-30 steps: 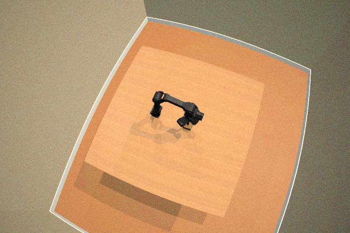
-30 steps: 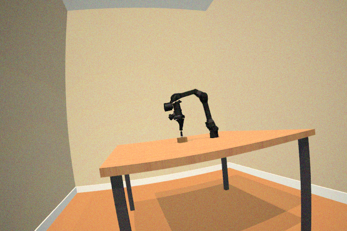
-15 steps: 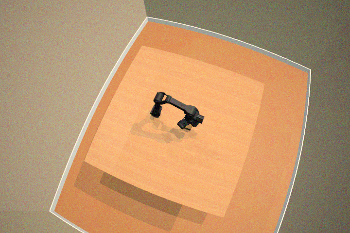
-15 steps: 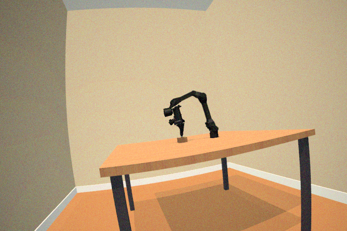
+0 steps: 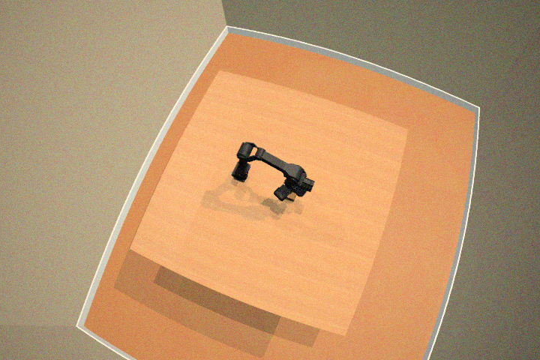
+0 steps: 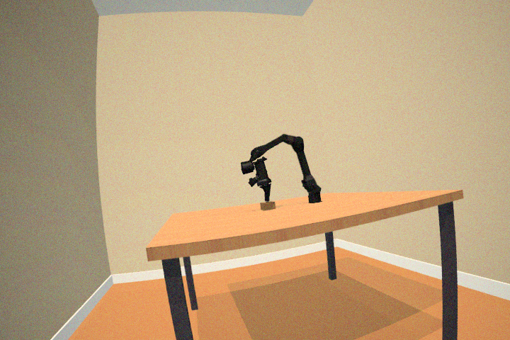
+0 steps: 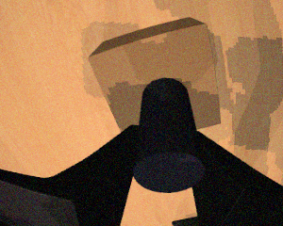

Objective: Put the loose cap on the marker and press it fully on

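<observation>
The dark cap lies 10 mm ahead of my gripper tip and 10 mm above it. Round my gripper tip: tan holder block 10 mm ahead, 50 mm below; marker 10 mm ahead.
</observation>
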